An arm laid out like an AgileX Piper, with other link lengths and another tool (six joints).
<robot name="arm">
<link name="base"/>
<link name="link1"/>
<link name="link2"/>
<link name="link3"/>
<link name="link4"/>
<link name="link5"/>
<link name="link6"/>
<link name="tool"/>
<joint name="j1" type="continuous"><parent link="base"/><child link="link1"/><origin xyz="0.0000 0.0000 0.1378" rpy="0.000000 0.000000 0.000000"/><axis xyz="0 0 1"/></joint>
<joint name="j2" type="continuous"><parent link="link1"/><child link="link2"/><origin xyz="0.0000 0.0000 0.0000" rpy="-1.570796 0.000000 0.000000"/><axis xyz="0 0 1"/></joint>
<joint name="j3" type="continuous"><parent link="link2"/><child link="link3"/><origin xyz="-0.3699 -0.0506 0.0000" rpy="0.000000 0.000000 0.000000"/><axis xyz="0 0 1"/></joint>
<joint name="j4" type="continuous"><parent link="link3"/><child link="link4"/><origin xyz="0.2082 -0.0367 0.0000" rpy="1.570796 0.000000 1.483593"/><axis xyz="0 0 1"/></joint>
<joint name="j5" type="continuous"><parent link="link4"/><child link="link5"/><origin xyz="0.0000 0.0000 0.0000" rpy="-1.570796 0.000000 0.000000"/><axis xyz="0 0 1"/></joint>
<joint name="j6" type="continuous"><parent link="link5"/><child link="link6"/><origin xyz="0.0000 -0.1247 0.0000" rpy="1.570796 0.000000 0.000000"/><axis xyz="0 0 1"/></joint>
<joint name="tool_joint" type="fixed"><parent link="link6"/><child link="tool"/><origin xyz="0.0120 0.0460 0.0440" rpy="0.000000 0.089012 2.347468"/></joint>
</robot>
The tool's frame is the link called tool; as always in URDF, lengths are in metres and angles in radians. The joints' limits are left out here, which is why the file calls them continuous.
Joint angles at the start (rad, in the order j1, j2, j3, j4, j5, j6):
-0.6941, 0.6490, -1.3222, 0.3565, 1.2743, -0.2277
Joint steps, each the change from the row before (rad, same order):
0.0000, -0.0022, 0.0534, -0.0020, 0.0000, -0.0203
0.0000, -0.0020, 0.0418, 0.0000, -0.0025, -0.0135
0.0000, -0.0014, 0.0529, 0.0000, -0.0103, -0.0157
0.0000, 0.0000, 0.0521, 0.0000, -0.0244, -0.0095
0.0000, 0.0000, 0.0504, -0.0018, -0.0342, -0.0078
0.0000, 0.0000, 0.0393, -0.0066, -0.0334, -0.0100
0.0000, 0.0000, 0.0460, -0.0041, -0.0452, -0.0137
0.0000, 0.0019, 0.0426, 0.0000, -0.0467, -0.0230
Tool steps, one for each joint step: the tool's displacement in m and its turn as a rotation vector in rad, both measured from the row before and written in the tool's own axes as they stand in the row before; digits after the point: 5 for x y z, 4 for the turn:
-0.01092, -0.00708, 0.00773, 0.0377, -0.0307, -0.0005
-0.00789, -0.00542, 0.00611, 0.0281, -0.0209, 0.0022
-0.00932, -0.00575, 0.00824, 0.0304, -0.0231, 0.0041
-0.00785, -0.00336, 0.00895, 0.0181, -0.0166, 0.0093
-0.00718, -0.00175, 0.00901, 0.0072, -0.0129, 0.0086
-0.00621, -0.00035, 0.00729, -0.0020, -0.0115, -0.0002
-0.00651, -0.00014, 0.00855, -0.0061, -0.0082, -0.0018
-0.00571, 0.00004, 0.00823, -0.0063, -0.0040, -0.0103

